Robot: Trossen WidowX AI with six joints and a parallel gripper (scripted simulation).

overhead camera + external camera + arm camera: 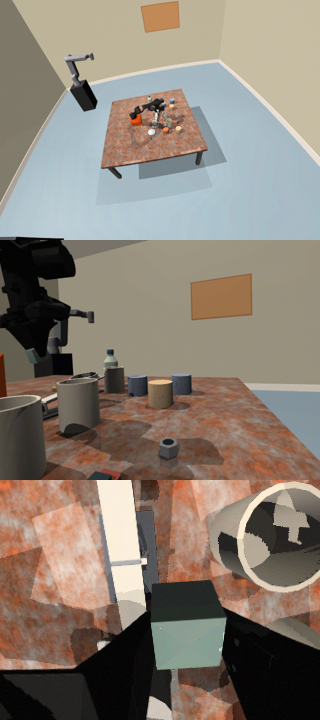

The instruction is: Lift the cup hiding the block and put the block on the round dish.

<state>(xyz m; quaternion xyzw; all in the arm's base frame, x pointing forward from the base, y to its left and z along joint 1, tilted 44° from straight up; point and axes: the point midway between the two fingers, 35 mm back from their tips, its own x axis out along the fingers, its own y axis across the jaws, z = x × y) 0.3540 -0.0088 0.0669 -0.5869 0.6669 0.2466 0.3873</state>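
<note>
The pale blue round dish lies 200 mm to the right of my gripper tip, 150 mm below it and 140 mm behind it. The rest, counted from my gripper tip: bottle (410 mm to the left, 80 mm behind, 40 mm below).
</note>
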